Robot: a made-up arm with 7 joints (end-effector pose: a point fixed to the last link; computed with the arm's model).
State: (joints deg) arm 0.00 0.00 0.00 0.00 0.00 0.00 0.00
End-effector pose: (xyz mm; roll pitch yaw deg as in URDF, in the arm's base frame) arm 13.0 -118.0 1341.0 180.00 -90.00 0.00
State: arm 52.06 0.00 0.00 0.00 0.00 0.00 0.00
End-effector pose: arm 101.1 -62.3 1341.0 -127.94 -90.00 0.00
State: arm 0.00 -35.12 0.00 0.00 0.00 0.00 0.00
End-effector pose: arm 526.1 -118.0 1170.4 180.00 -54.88 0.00
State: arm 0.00 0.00 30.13 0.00 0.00 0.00 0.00
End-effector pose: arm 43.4 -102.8 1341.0 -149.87 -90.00 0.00
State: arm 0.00 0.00 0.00 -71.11 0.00 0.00 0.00
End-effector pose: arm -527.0 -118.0 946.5 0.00 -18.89 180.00
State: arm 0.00 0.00 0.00 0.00 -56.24 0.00 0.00
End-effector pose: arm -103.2 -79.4 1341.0 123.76 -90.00 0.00
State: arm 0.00 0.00 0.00 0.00 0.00 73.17 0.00
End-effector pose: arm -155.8 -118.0 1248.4 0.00 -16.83 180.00
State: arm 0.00 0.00 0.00 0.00 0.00 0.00 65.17
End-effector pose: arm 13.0 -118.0 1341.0 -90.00 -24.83 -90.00
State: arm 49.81 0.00 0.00 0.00 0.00 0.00 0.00
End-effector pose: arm 98.5 -66.2 1341.0 -130.19 -90.00 0.00
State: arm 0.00 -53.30 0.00 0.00 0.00 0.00 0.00
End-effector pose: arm 726.2 -118.0 970.0 180.00 -36.70 0.00
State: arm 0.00 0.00 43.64 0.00 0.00 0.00 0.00
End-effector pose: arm 53.6 -91.3 1341.0 -136.36 -90.00 0.00
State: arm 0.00 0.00 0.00 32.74 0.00 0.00 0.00
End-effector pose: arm 324.9 -118.0 1252.9 180.00 -57.26 0.00
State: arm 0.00 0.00 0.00 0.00 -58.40 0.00 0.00
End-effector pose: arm -106.5 -75.8 1341.0 121.60 -90.00 0.00
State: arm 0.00 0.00 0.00 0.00 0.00 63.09 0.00
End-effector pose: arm -141.7 -118.0 1273.0 0.00 -26.91 180.00
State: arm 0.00 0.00 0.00 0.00 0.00 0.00 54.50
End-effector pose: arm 13.0 -118.0 1341.0 -90.00 -35.50 -90.00
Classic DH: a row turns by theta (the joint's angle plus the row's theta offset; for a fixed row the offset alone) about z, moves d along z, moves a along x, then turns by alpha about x. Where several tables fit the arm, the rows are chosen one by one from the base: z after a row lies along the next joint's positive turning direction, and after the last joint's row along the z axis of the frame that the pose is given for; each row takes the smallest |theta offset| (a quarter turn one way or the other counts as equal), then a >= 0, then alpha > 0; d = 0 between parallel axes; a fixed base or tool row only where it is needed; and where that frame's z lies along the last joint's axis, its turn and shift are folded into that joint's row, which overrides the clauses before.
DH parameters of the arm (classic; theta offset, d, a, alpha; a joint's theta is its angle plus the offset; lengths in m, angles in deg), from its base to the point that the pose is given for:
joint 1: 0 0.445 0 90
joint 2: 0 0.054 0 -90
joint 3: 0 0.321 0.019 -90
joint 4: 0 0.064 -0.028 90
joint 5: 0 0.415 0 90
joint 6: 90 0.128 0.16 90
joint 7: 0 0.022 0 0

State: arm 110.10 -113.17 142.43 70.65 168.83 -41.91 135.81
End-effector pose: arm -318.9 690.6 665.5 -143.87 -23.87 -24.31
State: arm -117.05 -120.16 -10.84 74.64 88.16 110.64 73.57
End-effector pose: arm -244.0 21.0 -52.9 -155.26 -22.93 83.24
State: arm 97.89 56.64 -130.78 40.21 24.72 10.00 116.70
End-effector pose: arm 431.8 -741.5 600.1 146.58 59.95 167.04
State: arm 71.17 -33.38 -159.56 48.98 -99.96 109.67 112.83
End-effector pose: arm 424.3 132.6 1071.2 26.53 -26.36 95.98
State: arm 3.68 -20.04 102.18 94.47 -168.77 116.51 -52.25
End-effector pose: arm -224.9 251.0 729.5 -142.60 61.06 -17.88
